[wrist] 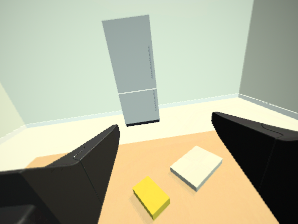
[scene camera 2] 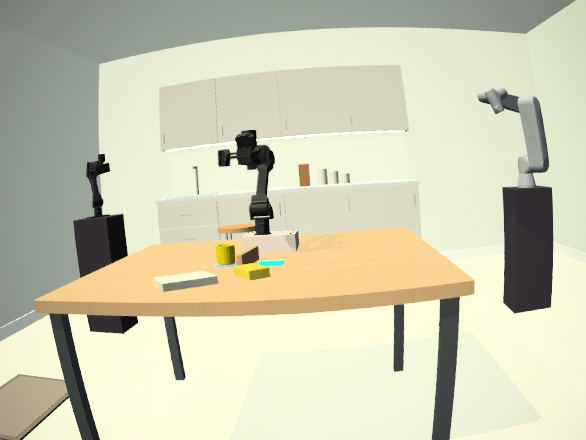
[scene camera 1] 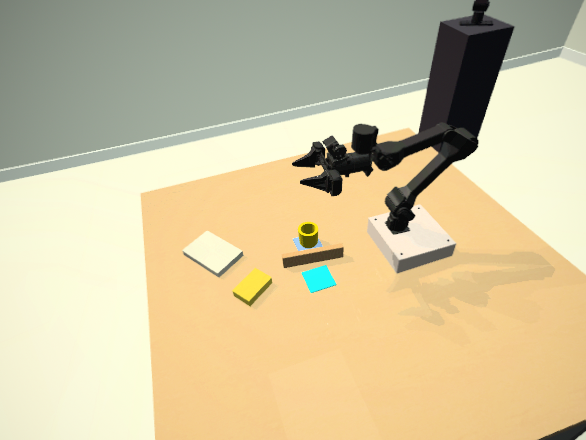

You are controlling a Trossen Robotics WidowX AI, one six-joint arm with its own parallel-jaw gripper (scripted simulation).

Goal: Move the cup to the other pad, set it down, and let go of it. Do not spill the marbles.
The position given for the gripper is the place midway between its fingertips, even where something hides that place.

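Note:
From scene camera 1 you'd see the gripper [scene camera 1: 296, 173], which is open and holding nothing, plus a white flat block [scene camera 1: 211, 252] and a low wooden bar [scene camera 1: 330, 252]. The gripper is there in the wrist view [wrist: 164, 122] too, and so is the block, which in the wrist view [wrist: 194, 168] is visible as well. It's the same with the gripper in scene camera 2 [scene camera 2: 237, 155], and the block also appears in scene camera 2 [scene camera 2: 166, 283].

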